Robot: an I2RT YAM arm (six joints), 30 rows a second.
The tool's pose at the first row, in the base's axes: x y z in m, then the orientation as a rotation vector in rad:
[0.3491 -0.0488 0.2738 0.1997 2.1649 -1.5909]
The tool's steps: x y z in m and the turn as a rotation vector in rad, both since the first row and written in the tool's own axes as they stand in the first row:
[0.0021 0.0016 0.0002 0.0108 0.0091 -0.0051]
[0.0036 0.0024 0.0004 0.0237 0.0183 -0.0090]
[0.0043 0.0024 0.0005 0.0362 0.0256 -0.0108]
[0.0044 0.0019 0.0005 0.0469 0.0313 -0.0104]
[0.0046 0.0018 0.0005 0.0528 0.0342 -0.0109]
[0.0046 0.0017 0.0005 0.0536 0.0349 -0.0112]
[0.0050 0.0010 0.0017 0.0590 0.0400 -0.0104]
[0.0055 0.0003 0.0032 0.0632 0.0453 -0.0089]
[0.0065 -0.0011 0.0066 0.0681 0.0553 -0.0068]
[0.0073 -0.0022 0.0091 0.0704 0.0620 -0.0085]
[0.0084 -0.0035 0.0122 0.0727 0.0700 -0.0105]
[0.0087 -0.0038 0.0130 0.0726 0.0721 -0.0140]
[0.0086 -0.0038 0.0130 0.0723 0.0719 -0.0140]
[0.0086 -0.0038 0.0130 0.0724 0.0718 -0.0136]
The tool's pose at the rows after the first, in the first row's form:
[0.3479 -0.0488 0.2715 0.2053 2.1658 -1.6078]
[0.3469 -0.0489 0.2701 0.2130 2.1645 -1.6264]
[0.3463 -0.0491 0.2697 0.2211 2.1610 -1.6430]
[0.3460 -0.0493 0.2701 0.2297 2.1568 -1.6560]
[0.3458 -0.0493 0.2701 0.2335 2.1545 -1.6635]
[0.3458 -0.0494 0.2702 0.2340 2.1545 -1.6647]
[0.3455 -0.0508 0.2704 0.2409 2.1537 -1.6714]
[0.3452 -0.0525 0.2704 0.2483 2.1537 -1.6765]
[0.3446 -0.0563 0.2704 0.2606 2.1563 -1.6831]
[0.3442 -0.0591 0.2704 0.2653 2.1602 -1.6881]
[0.3436 -0.0625 0.2703 0.2708 2.1651 -1.6937]
[0.3434 -0.0634 0.2703 0.2689 2.1682 -1.6961]
[0.3435 -0.0634 0.2703 0.2686 2.1683 -1.6957]
[0.3435 -0.0634 0.2703 0.2690 2.1680 -1.6955]

